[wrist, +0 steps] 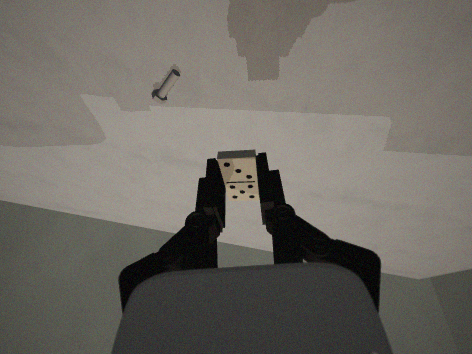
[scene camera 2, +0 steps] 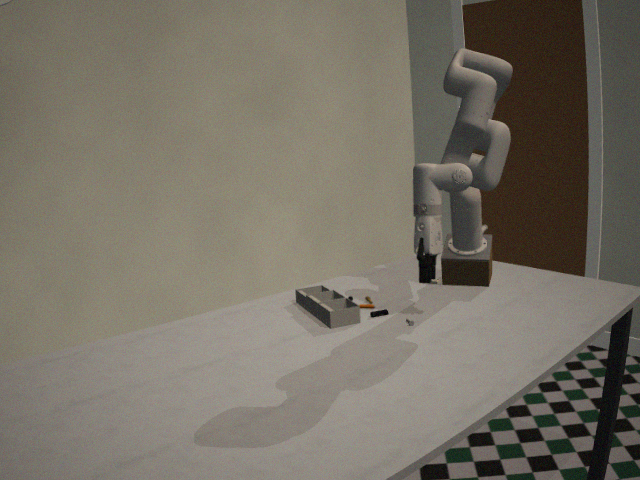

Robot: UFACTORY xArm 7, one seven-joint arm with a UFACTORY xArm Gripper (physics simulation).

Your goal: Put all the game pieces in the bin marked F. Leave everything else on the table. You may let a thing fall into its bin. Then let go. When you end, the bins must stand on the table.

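Places are measured from the arm's base along level axes (x ahead, y left, z up), in millimetres.
Pixels of known places: gripper, between the fingertips: [wrist: 239, 169] [scene camera 2: 427, 281]; arm's base, origin of its link: [scene camera 2: 467, 246].
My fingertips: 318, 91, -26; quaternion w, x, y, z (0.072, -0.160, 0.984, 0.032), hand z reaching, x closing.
For each thing: its top centre in the pictures, then the offset to it from my fingertips, as dx, dy, dz. Level surfaces: height alone.
- cream domino, centre of its top: [wrist: 239, 184] -3, +7, +7
- grey bin tray, centre of its top: [scene camera 2: 325, 296] +156, -229, -45
- grey bolt, centre of its top: [wrist: 164, 90] [scene camera 2: 409, 318] +80, +7, -78
- table, height of its surface: dz -92
- black cylinder, centre of its top: [scene camera 2: 379, 310] +83, -95, -77
- orange piece, centre of its top: [scene camera 2: 367, 304] +60, -165, -81
- brownish-orange piece, centre of its top: [scene camera 2: 369, 298] +20, -197, -78
- small dark object, centre of its top: [scene camera 2: 348, 298] +65, -234, -77
My gripper [scene camera 2: 427, 281] [wrist: 239, 169] is shut on a cream domino [wrist: 242, 176] with black dots and a grey back layer. The fingers grip it by its sides, and it is held above the table. In the scene view the fingers mostly hide it. A grey bin tray [scene camera 2: 345, 317] with several compartments stands on the table, to the left of the gripper in the scene view. The letters on the bins cannot be read, and the insides are partly hidden.
A grey bolt [scene camera 2: 409, 322] [wrist: 168, 84] lies on the table [scene camera 2: 465, 330]. A black cylinder [scene camera 2: 378, 313], an orange piece [scene camera 2: 367, 306], a brownish-orange piece [scene camera 2: 368, 299] and a small dark object [scene camera 2: 351, 298] lie near the tray. The robot's base block [scene camera 2: 466, 271] stands behind the gripper.
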